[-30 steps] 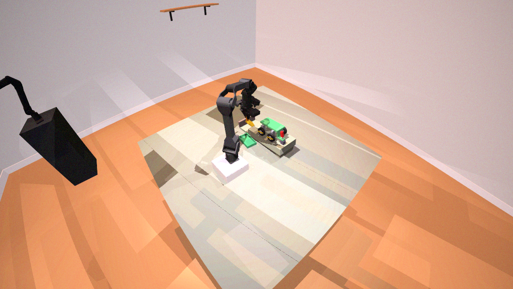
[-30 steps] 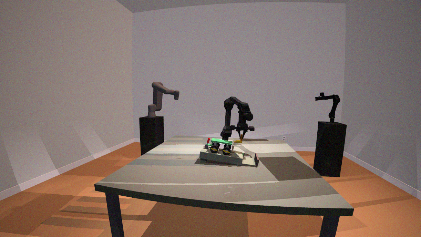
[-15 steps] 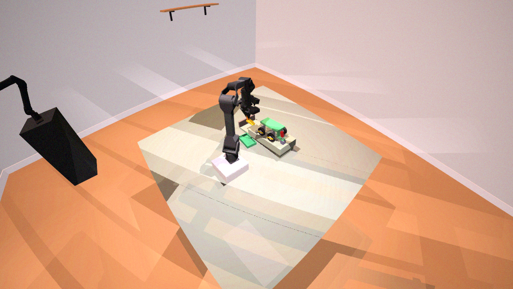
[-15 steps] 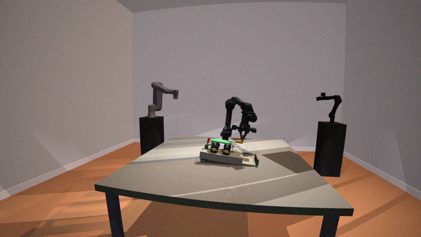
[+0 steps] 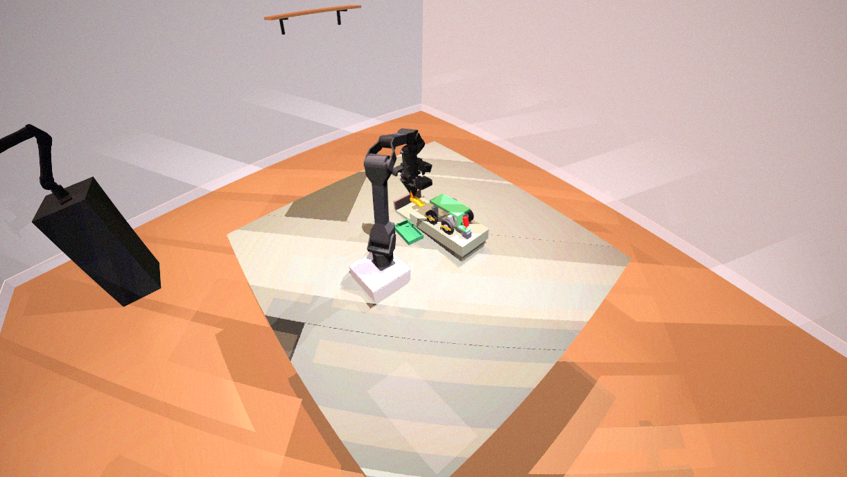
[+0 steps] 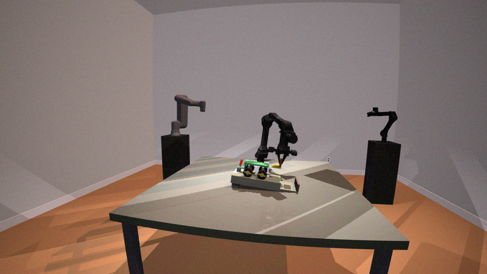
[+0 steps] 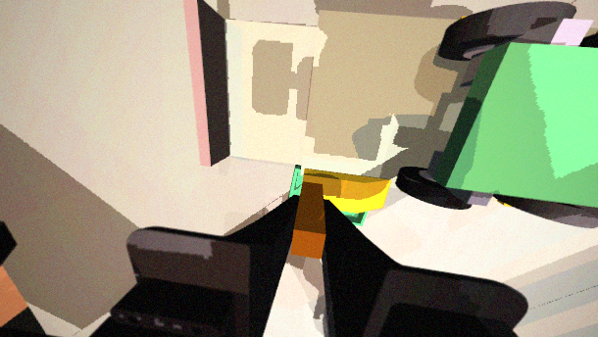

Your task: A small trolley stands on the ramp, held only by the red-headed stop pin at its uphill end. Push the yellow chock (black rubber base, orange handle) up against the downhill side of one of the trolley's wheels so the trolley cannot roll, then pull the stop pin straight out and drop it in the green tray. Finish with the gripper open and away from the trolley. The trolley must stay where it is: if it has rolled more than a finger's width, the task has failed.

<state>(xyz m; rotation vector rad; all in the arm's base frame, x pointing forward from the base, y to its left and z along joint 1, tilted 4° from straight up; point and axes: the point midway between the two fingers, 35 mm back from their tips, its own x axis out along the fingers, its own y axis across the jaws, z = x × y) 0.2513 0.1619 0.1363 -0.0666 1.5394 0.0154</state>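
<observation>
Now: gripper tip 26 cm to the left of the red-headed stop pin, 5 cm short of it and 1 cm above it. From my gripper tip the other things lie so: green tray 15 cm below, 6 cm behind, 5 cm to the right; then dark brown end block 11 cm to the left, 11 cm below, 5 cm ahead; then yellow chock 2 cm to the right, 1 cm below.
</observation>
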